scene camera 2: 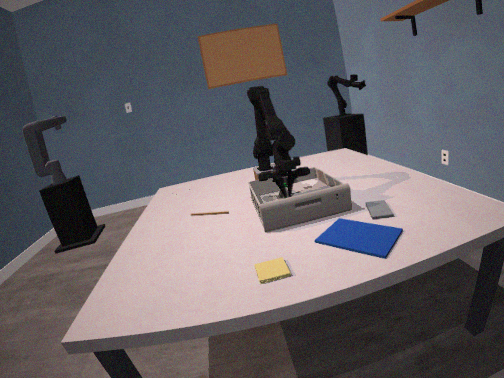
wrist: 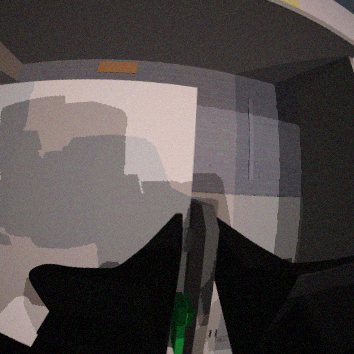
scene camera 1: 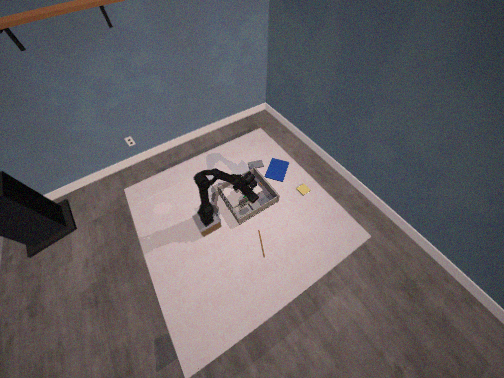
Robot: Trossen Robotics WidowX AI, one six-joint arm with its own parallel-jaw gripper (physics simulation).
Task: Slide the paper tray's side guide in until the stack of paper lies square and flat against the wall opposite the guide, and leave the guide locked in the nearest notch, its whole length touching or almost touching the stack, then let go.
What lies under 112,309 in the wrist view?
My gripper.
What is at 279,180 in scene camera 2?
My gripper.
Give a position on a blue book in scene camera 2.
At 376,240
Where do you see a side guide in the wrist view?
190,314
